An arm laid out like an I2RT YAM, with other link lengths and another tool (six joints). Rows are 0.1 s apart.
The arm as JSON. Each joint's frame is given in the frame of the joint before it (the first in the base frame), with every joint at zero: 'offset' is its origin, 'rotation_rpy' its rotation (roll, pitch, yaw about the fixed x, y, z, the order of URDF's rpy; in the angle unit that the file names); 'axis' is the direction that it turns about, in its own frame. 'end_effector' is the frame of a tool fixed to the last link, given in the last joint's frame.
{
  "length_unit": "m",
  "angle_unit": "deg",
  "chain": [
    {
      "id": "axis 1",
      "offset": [
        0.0,
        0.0,
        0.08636
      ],
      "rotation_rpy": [
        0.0,
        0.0,
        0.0
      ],
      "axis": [
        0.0,
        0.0,
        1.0
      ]
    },
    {
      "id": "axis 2",
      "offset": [
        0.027,
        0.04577,
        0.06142
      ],
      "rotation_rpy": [
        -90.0,
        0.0,
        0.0
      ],
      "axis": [
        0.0,
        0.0,
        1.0
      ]
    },
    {
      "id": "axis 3",
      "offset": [
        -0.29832,
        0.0,
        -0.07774
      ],
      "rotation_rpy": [
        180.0,
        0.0,
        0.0
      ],
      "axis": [
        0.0,
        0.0,
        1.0
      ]
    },
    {
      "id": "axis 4",
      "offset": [
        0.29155,
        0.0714,
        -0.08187
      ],
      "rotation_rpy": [
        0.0,
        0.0,
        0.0
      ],
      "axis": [
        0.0,
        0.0,
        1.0
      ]
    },
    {
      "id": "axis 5",
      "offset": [
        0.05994,
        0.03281,
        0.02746
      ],
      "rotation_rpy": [
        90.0,
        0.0,
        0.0
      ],
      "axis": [
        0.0,
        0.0,
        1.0
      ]
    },
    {
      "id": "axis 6",
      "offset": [
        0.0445,
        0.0,
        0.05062
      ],
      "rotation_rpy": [
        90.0,
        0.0,
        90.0
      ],
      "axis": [
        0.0,
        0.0,
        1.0
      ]
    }
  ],
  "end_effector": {
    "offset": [
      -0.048,
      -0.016,
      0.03
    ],
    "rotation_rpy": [
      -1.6,
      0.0,
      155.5
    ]
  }
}
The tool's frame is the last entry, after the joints.
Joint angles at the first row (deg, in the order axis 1, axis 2, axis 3, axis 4, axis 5, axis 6):
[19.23, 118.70, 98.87, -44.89, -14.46, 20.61]
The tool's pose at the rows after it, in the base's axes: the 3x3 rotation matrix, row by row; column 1 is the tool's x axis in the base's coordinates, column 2 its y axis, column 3 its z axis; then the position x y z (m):
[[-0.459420 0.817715 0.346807], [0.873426 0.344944 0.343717], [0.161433 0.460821 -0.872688]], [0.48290 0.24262 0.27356]
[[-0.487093 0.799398 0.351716], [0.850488 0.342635 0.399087], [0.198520 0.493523 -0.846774]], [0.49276 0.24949 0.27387]
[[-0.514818 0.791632 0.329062], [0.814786 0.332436 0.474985], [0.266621 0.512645 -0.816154]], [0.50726 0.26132 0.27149]
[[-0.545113 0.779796 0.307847], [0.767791 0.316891 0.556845], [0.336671 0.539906 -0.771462]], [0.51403 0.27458 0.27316]
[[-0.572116 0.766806 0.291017], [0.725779 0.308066 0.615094], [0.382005 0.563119 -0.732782]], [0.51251 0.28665 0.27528]
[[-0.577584 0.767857 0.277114], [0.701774 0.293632 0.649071], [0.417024 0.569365 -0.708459]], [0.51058 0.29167 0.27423]
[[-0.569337 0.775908 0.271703], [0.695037 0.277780 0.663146], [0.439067 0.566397 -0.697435]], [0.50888 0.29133 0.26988]
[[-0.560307 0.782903 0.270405], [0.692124 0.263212 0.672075], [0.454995 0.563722 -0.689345]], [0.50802 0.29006 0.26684]
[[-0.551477 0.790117 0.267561], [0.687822 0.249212 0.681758], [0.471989 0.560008 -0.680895]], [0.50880 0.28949 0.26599]
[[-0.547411 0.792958 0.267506], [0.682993 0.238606 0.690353], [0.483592 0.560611 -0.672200]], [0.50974 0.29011 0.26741]
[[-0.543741 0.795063 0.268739], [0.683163 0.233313 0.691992], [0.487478 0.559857 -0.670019]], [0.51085 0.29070 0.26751]
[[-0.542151 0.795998 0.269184], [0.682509 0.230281 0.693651], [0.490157 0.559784 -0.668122]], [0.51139 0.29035 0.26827]
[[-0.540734 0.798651 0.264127], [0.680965 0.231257 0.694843], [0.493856 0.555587 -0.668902]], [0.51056 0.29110 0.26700]
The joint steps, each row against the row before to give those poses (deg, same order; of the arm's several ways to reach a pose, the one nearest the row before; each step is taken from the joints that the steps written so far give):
[-0.75, 0.19, 0.78, -0.86, 2.10, -0.45]
[-0.01, 2.12, 2.34, 1.63, -3.01, -0.37]
[0.21, 4.06, 4.72, 0.39, -4.67, 0.37]
[0.62, 2.48, 2.87, 1.54, -4.95, 0.98]
[0.93, 0.68, 0.39, 2.18, -3.41, 0.94]
[0.42, 0.05, -0.83, 1.86, -2.22, 1.21]
[0.00, -0.39, -1.79, 1.79, -1.04, 1.15]
[-0.08, -0.35, -1.38, 1.40, -0.67, 0.99]
[-0.09, 0.02, -0.37, 0.71, -0.77, 0.97]
[0.02, 0.06, 0.12, 0.45, -0.56, 0.77]
[0.04, 0.18, 0.24, 0.14, -0.07, 0.43]
[-0.06, 0.01, 0.12, 0.00, -0.13, 0.17]
[0.10, 0.03, -0.17, -0.02, -0.14, 0.09]

